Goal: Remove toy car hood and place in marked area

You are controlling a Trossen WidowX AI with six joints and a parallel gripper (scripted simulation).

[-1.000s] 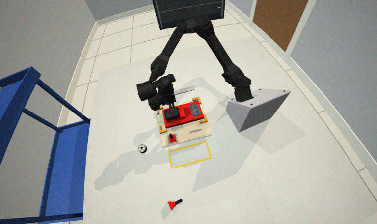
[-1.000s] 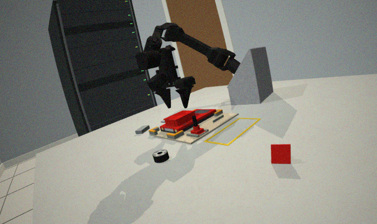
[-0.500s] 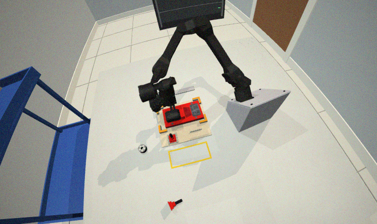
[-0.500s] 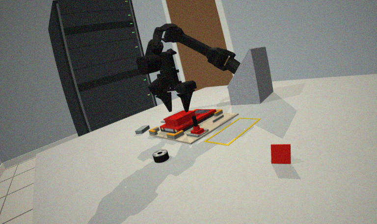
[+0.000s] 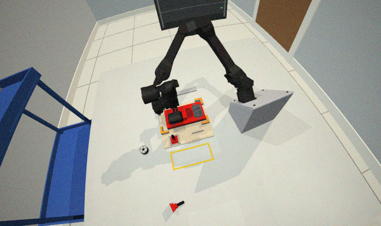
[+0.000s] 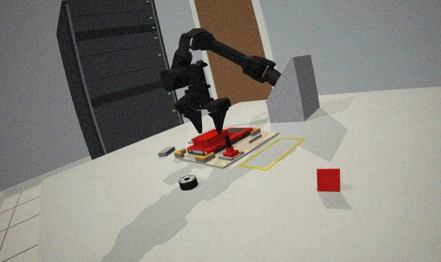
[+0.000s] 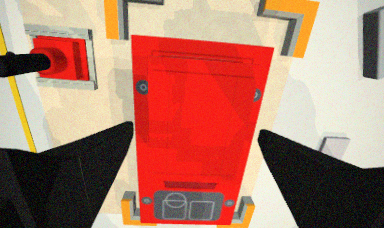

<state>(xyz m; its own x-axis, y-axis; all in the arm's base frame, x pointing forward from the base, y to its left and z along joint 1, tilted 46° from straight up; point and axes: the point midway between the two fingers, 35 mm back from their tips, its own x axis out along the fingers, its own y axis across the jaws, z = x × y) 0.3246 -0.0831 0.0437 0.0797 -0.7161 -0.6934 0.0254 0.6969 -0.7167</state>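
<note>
My gripper tip is 10 mm above the red hood. From my gripper tip the other things lie so: black wheel (200 mm ahead, 130 mm to the left, 40 mm below).
</note>
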